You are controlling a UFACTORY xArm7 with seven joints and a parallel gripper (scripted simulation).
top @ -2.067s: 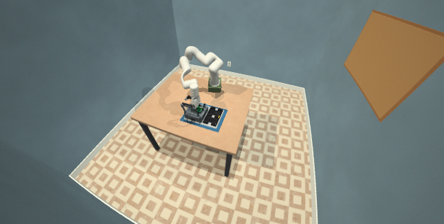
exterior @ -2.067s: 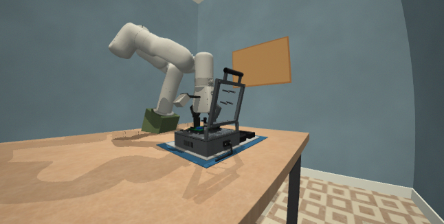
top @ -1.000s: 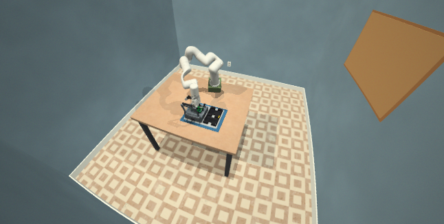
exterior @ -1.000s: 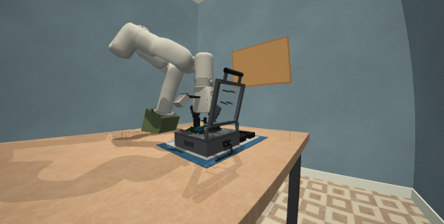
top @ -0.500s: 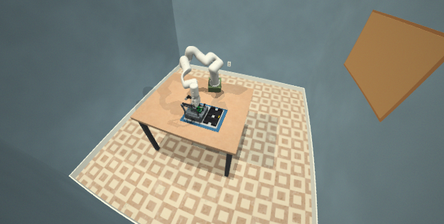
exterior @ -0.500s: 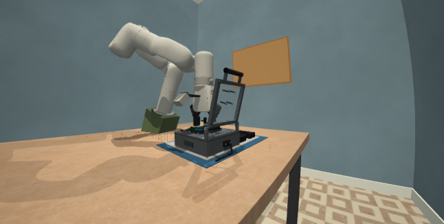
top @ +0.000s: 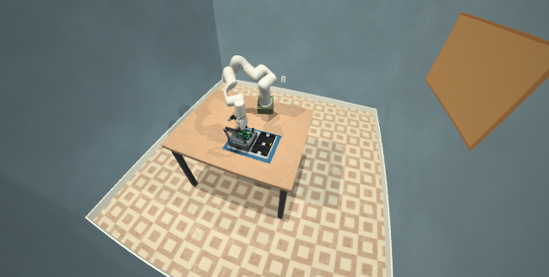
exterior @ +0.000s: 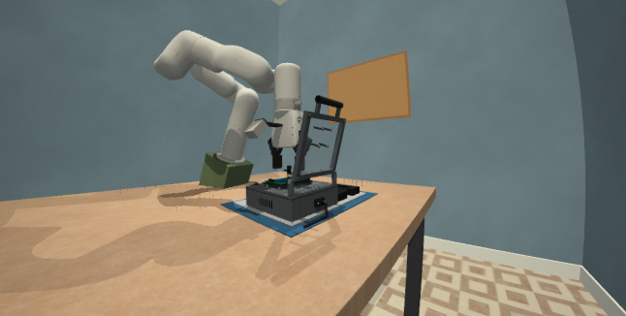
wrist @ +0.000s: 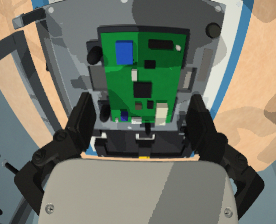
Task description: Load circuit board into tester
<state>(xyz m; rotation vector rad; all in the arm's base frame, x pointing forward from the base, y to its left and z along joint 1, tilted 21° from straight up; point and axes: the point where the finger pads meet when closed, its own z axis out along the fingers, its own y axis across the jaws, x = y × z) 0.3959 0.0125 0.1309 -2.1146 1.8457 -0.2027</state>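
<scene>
The green circuit board lies 4 cm below my hand. The rest, counted from my hand: clear lid: 12 cm ahead, 2 cm to the left, 7 cm above; grey tester: 2 cm ahead, 4 cm to the left.
</scene>
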